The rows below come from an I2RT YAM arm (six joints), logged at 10 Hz.
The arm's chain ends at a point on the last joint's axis. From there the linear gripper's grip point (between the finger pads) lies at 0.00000 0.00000 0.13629 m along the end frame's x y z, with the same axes.
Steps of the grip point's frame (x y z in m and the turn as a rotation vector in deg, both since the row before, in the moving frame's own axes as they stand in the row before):
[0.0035, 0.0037, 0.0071, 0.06, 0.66, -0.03]
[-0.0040, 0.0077, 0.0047, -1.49, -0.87, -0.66]
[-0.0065, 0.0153, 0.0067, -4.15, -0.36, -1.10]
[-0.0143, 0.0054, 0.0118, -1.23, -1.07, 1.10]
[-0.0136, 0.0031, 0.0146, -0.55, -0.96, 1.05]
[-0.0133, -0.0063, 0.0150, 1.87, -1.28, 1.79]
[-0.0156, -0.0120, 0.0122, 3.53, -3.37, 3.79]
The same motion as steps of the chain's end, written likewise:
[0.0019, 0.0038, 0.0071, 0.06, 0.66, -0.03]
[-0.0020, 0.0041, 0.0048, -1.49, -0.87, -0.66]
[-0.0057, 0.0054, 0.0071, -4.15, -0.36, -1.10]
[-0.0117, 0.0025, 0.0119, -1.23, -1.07, 1.10]
[-0.0113, 0.0018, 0.0146, -0.55, -0.96, 1.05]
[-0.0103, -0.0018, 0.0151, 1.87, -1.28, 1.79]
[-0.0079, -0.0034, 0.0127, 3.53, -3.37, 3.79]

